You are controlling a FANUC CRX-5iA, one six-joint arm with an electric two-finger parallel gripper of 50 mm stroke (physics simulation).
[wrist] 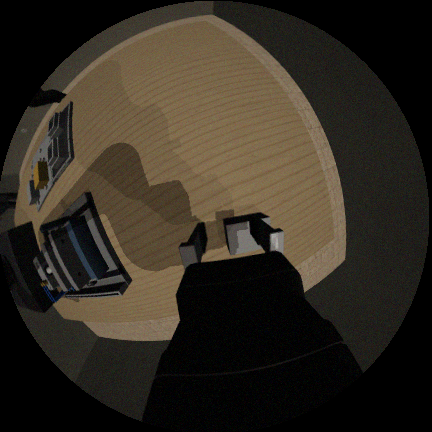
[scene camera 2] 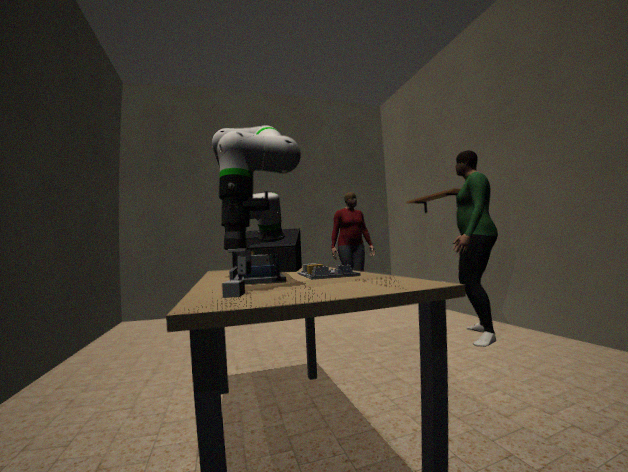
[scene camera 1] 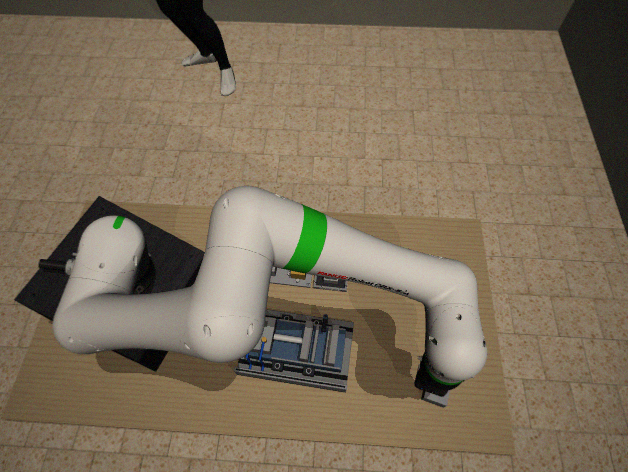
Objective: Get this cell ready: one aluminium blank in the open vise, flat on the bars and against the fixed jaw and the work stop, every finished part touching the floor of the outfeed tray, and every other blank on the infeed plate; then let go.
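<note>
A grey metal block lies on the table near its front right corner, away from the fixtures. My gripper is open and empty, above the block; in the wrist view its right finger covers part of the block. In scene camera 1 the fingertips are hidden by the gripper body. The vise stands left of the gripper, with a gap between its jaws and blue surfaces inside; the arm covers its left end. I see no blank in the visible gap.
Behind the vise are a light plate with a gold-coloured block and a dark compartmented tray, partly hidden by the arm. Blue hoses with an orange-tipped post rise at the vise's left front. Two people stand beyond the table.
</note>
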